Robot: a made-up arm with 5 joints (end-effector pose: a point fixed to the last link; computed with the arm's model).
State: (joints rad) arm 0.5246 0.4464 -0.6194 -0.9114 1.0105
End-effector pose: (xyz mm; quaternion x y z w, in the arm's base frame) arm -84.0 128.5 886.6 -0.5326 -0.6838 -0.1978 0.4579
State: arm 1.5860 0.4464 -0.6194 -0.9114 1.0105
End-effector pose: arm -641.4 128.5 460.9 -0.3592 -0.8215 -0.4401 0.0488
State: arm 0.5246 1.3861 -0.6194 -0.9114 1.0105
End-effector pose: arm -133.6 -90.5 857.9 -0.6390 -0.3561 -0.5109 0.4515
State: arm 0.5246 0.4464 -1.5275 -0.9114 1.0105
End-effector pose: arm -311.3 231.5 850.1 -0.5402 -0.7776 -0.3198 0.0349
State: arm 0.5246 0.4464 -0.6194 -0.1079 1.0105
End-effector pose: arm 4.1 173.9 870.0 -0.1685 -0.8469 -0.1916 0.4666
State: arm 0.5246 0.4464 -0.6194 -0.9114 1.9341
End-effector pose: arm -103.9 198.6 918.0 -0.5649 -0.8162 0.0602 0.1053
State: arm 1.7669 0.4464 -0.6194 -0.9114 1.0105
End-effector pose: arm -678.1 128.5 341.2 0.3180 0.8226 0.4708 0.0256
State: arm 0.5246 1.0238 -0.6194 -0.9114 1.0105
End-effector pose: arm -93.2 -13.4 881.3 -0.6137 -0.4961 -0.4000 0.4662
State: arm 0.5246 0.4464 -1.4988 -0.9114 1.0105
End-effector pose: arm -305.4 227.9 854.5 -0.5417 -0.7770 -0.3169 0.0489
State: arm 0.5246 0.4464 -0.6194 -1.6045 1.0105
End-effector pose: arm -160.0 148.4 924.7 -0.7803 -0.4542 -0.1777 0.3915
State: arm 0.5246 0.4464 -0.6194 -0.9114 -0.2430
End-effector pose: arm -102.7 114.0 784.9 -0.3153 -0.2853 -0.4726 0.7719
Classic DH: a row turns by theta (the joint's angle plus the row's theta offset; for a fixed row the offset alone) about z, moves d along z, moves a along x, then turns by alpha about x. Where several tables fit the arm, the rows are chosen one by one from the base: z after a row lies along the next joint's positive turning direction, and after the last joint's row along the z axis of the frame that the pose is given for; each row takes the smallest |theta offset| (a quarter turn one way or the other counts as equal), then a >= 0, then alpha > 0; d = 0 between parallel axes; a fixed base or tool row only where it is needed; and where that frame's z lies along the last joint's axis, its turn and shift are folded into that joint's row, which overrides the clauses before.
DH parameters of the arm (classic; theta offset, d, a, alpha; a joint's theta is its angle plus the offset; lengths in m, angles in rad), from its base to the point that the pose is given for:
base (fixed): 0 0.1989 0 1.5708
joint 1: 0 -0.0754 0.0274 1.5708
joint 2: 0 -0.4342 -0.006 1.5708
joint 3: -1.5708 0.2731 0.094 -1.5708
joint 4: 0 0.2019 -0.0878 -1.5708
joint 5: -1.5708 0.0364 0.0134 -1.5708
tool (fixed): 0 -0.088 0 0

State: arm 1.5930 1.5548 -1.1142 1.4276 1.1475
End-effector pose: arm -719.8 -1.6 590.2 -0.1578 0.8205 0.1727 0.5217
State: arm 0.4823 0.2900 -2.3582 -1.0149 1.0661
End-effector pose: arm -425.4 294.2 643.8 0.4294 0.7378 0.3854 0.3504
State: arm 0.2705 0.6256 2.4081 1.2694 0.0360
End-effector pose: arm 65.7 519.4 510.4 0.5026 0.6262 -0.5605 0.2024
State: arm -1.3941 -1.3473 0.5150 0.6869 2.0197
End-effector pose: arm 298.5 382.9 433.3 0.4822 0.1362 -0.1719 0.8482
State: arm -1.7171 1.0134 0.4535 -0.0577 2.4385
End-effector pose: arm 343.8 -15.5 -217.9 -0.4493 -0.1051 0.1529 0.8739
